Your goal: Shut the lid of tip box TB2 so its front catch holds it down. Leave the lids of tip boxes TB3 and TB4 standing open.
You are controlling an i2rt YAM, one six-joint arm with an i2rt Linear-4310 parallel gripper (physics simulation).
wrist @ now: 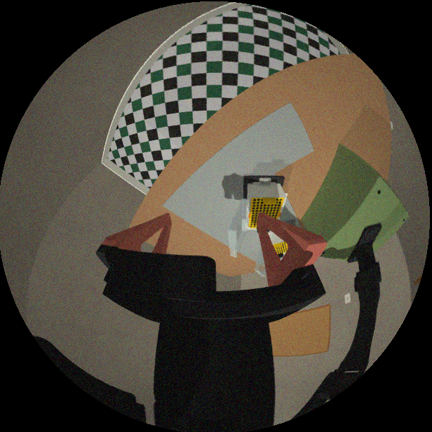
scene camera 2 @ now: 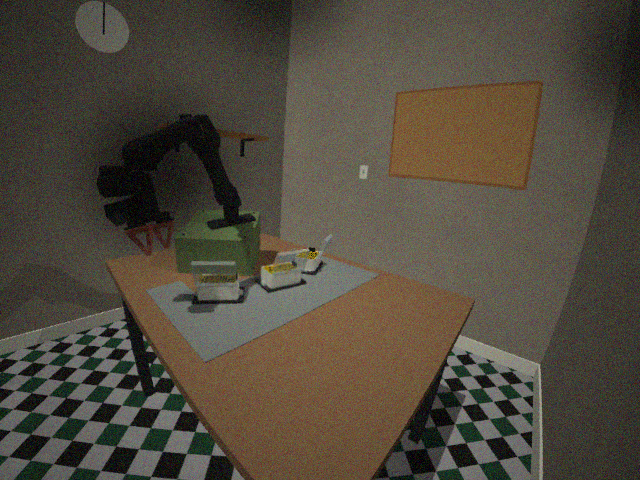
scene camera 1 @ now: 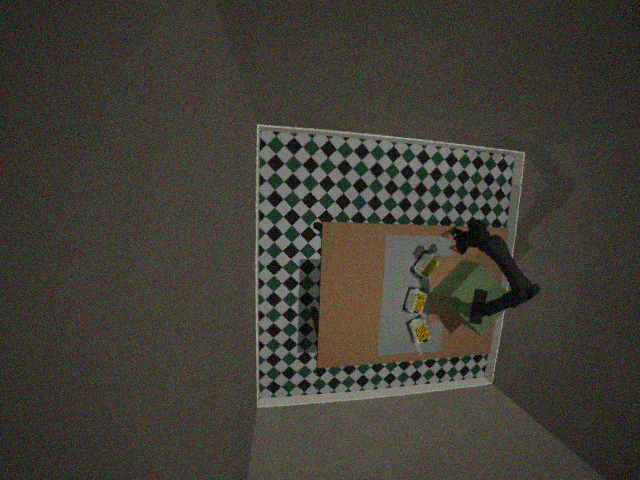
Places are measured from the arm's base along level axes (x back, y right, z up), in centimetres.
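Pixels of known places: gripper, between the fingertips: [scene camera 2: 158, 251] [scene camera 1: 445, 240]; arm's base, origin of its link: [scene camera 2: 231, 222] [scene camera 1: 477, 306].
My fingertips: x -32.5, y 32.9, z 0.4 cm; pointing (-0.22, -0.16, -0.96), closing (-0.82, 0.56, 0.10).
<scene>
For each thing: its top centre in the pictures, then the offset to it from my fingertips. Level surfaces: height alone.
- end box, centre of its top: [scene camera 2: 219, 275] [scene camera 1: 430, 268] dz -11.6, dx +3.6, dy -17.4 cm
- far box, centre of its top: [scene camera 2: 306, 252] [scene camera 1: 424, 332] dz -11.6, dx +11.1, dy -57.7 cm
- grey-blue mat, height of its surface: dz -18.2 cm
- brown table, height of its surface: dz -18.5 cm
Three white tip boxes with yellow racks stand in a row; no TB labels can be read. The end box [scene camera 1: 427, 267] [scene camera 2: 218, 290] [wrist: 265, 192] has its pale lid [scene camera 2: 212, 267] raised. The middle box [scene camera 1: 414, 301] [scene camera 2: 280, 279] and its lid [scene camera 2: 287, 256] stand open. The far box [scene camera 1: 421, 331] [scene camera 2: 309, 263] has its lid [scene camera 2: 326, 243] tilted up and back. A pale strip [wrist: 233, 243] in the wrist view looks like a lid edge; whose is unclear. My gripper [scene camera 1: 448, 242] [scene camera 2: 157, 250] [wrist: 213, 217] is open and empty, apart from the end box on its outer side.
The boxes stand on a grey-blue mat [scene camera 1: 395, 320] [scene camera 2: 222, 341] [wrist: 200, 195] on a brown table [scene camera 1: 351, 294] [scene camera 2: 330, 372] [wrist: 330, 80]. A large green block [scene camera 1: 478, 276] [scene camera 2: 206, 255] [wrist: 325, 215] stands behind them, beside and under the arm's base.
</scene>
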